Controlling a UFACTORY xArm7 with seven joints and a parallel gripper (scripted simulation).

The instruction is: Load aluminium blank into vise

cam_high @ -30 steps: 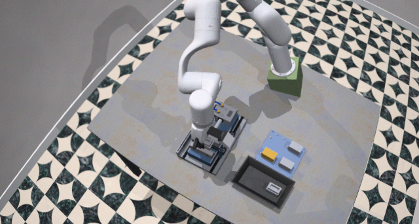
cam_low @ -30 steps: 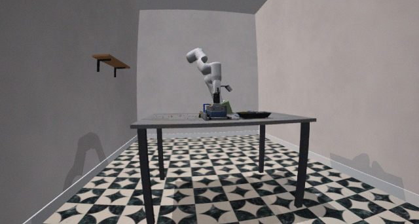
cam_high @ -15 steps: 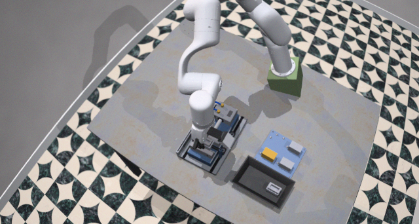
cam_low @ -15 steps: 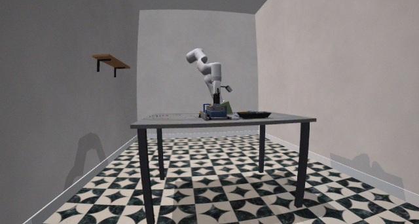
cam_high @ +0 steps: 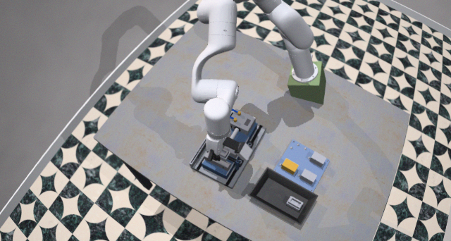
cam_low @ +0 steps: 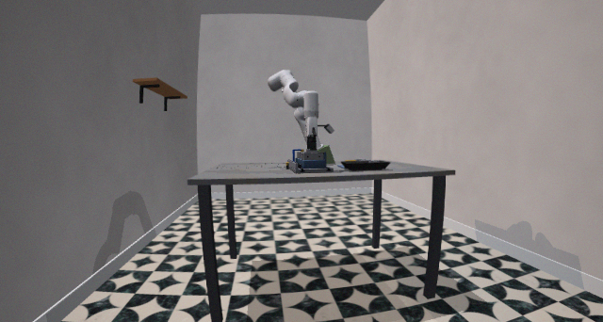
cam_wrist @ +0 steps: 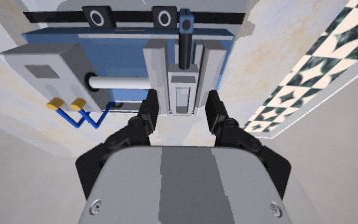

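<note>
The moving jaw is 3 cm behind my hand and 5 cm below it. The rest, counted from my hand: fixed jaw: 3 cm ahead, 5 cm below; then vise: 7 cm behind, 1 cm to the left, 9 cm below; then dark work stop rod: 5 cm to the left, 4 cm below.
</note>
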